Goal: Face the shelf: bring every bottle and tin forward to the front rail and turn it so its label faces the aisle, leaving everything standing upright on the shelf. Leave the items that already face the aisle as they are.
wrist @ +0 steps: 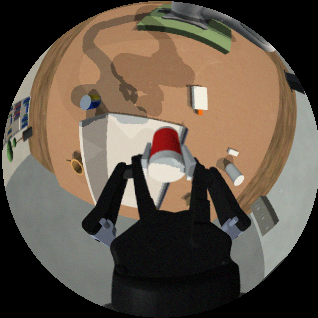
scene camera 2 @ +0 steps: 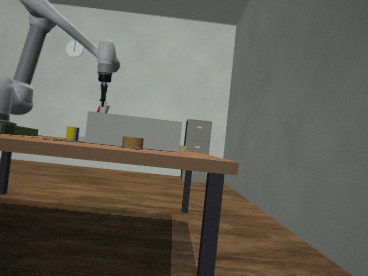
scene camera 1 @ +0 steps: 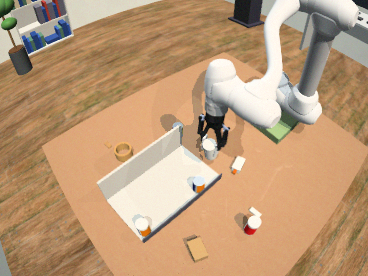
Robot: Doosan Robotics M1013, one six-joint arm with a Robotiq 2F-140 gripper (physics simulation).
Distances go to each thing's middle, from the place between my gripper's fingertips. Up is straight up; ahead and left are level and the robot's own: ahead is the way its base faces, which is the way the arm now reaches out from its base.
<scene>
Right now the white shelf tray (scene camera 1: pixel 156 195) is 220 mm ahead of my hand, 50 mm to the right of it and 180 mm below it.
</scene>
